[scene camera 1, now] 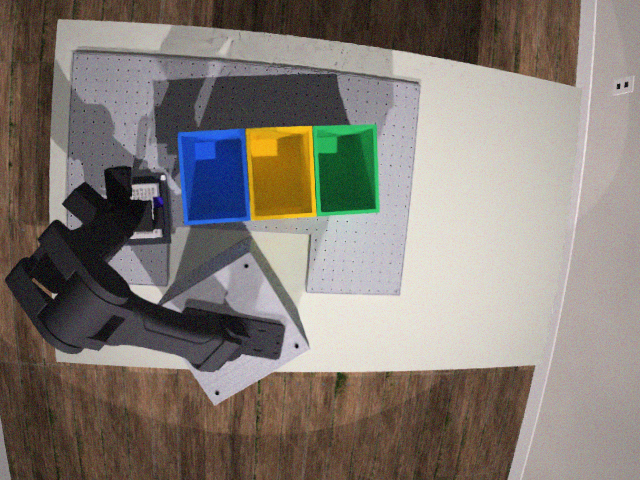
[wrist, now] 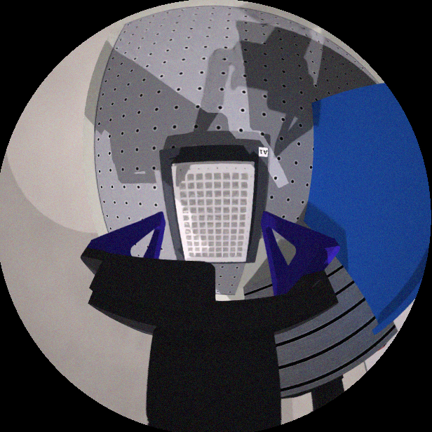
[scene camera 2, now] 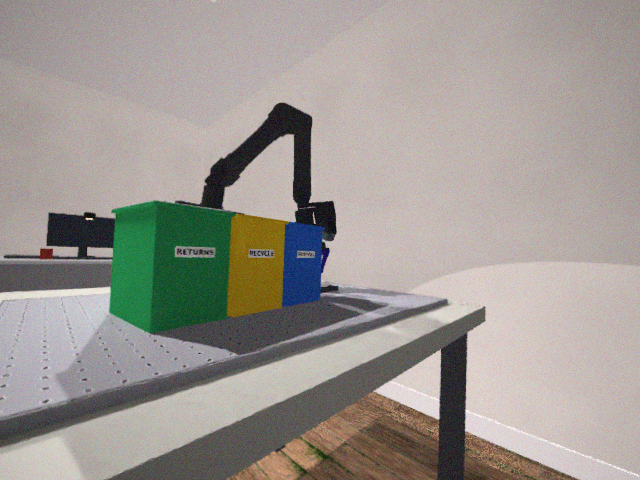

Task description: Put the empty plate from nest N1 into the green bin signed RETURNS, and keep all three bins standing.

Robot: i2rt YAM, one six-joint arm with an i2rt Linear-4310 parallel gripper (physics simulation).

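Note:
A white plate with a grid of square wells lies in a dark nest left of the bins; no wells show filled. A small tag at the nest's corner looks like "A1"; no N1 sign is readable. My gripper is open and empty above the plate, its blue fingers toward the plate's two long sides. In scene camera 2 my gripper shows partly behind the blue bin. The green bin, signed RETURNS, stands upright at the right end of the row.
The yellow RECYCLE bin and the blue bin stand upright. The blue bin is close beside the nest. A perforated board lies under the bins. The arm's metal base stands in front.

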